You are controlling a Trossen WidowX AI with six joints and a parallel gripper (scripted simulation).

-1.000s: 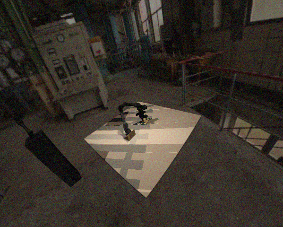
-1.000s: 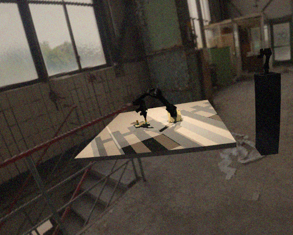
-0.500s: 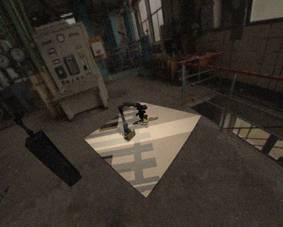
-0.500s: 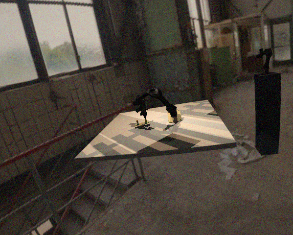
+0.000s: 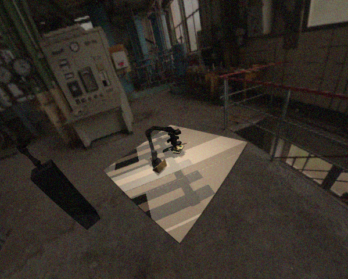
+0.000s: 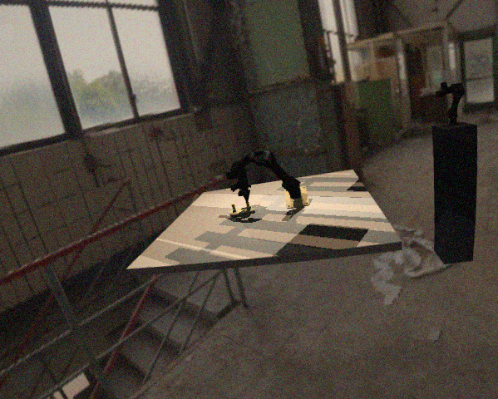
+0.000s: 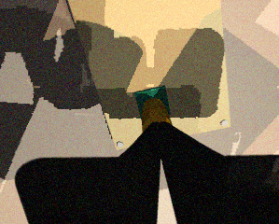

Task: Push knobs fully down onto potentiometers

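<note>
My gripper tip is now 20 mm above the knob.
</note>
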